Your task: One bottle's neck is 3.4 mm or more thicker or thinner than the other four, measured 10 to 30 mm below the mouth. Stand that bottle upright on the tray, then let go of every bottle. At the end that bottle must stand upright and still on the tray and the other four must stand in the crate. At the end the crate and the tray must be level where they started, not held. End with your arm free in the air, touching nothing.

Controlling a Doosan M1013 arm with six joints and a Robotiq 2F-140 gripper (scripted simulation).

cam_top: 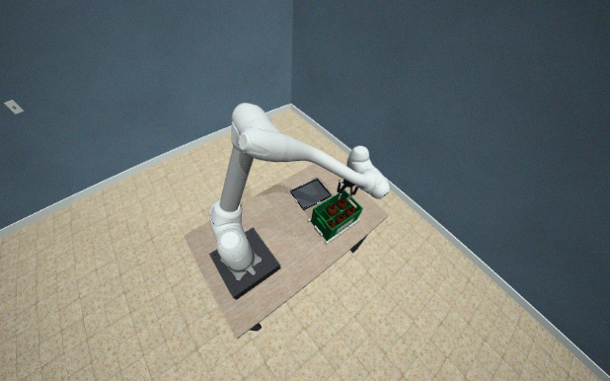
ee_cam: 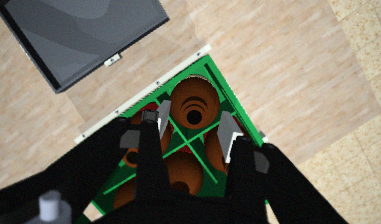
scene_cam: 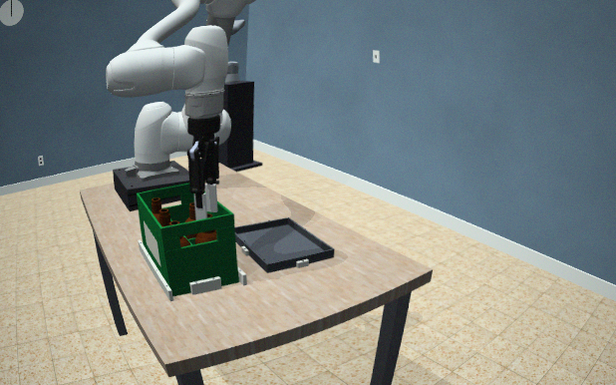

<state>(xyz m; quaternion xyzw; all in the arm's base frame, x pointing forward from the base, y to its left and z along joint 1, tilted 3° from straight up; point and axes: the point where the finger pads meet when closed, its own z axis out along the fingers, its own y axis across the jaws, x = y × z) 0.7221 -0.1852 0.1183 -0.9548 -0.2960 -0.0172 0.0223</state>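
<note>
My hand is 10 cm above the brown bottle. Also, from my hand: dark tray (25 cm to the left, 18 cm below, 4 cm behind); green crate (11 cm below, 9 cm behind, 3 cm to the right).
</note>
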